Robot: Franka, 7 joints.
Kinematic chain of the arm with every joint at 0, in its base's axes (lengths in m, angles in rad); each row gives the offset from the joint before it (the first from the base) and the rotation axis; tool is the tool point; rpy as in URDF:
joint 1: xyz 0 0 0.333 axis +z
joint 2: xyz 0 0 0 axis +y
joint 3: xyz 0 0 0.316 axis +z
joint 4: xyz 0.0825 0 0 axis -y
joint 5: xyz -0.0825 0 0.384 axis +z
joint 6: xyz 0 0 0 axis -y
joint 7: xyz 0.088 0 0 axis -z
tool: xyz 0 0 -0.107 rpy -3.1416 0 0
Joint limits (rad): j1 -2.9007..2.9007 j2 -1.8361..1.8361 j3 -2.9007..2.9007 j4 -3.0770..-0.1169 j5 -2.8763..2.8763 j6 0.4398..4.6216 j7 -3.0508..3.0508
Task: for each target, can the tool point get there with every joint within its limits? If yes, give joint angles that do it. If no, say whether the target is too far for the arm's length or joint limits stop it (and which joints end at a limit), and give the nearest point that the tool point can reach.
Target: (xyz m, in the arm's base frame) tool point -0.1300 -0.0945 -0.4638
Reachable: no: joint limits stop it (at a limit: joint 2) | nearest point -0.1476 -0.1073 -0.3511 | short by 0.115 m
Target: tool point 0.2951 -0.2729 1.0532
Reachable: yes | joints -2.0392 0.1024 1.6595 -0.7787 -1.4794 1.9199 0.1381
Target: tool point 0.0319 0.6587 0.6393
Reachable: yes | joints 2.3487 1.0650 -1.9265 -1.3522 -1.1717 3.6923 -1.9662
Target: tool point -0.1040 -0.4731 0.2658
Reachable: yes | joints -0.3353 0.6432 -1.4194 -2.5464 -0.1923 2.9576 -1.3851
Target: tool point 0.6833 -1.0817 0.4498
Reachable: no: too far | nearest point 0.4563 -0.7223 0.4110 | short by 0.427 m
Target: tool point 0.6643 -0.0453 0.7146
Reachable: yes | joints -0.2443 0.2881 0.2029 -1.1308 0.1558 1.9938 -1.3195
